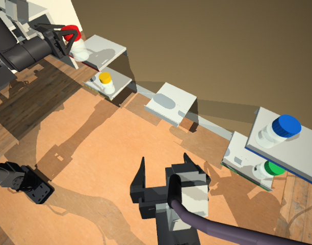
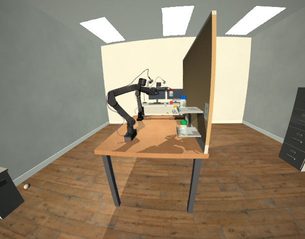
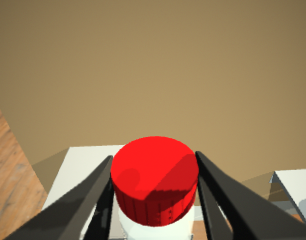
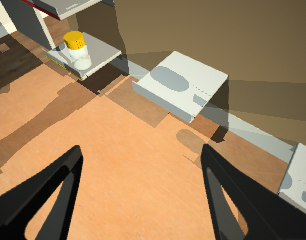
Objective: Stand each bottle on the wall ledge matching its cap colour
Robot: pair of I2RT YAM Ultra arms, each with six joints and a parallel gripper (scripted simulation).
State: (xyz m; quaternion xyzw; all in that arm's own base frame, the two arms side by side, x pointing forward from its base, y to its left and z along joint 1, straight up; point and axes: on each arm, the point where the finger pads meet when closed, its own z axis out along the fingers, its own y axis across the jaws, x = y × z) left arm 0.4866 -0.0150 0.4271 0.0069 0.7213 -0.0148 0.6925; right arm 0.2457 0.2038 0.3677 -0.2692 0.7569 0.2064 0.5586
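The red-capped bottle lies 50 mm below my left hand. From my left hand the other things lie so: yellow-capped bottle (60 mm ahead, 300 mm below); blue-capped bottle (10 mm ahead, 680 mm to the right, 110 mm below); brown wall (180 mm ahead, 360 mm to the right, 10 mm above).
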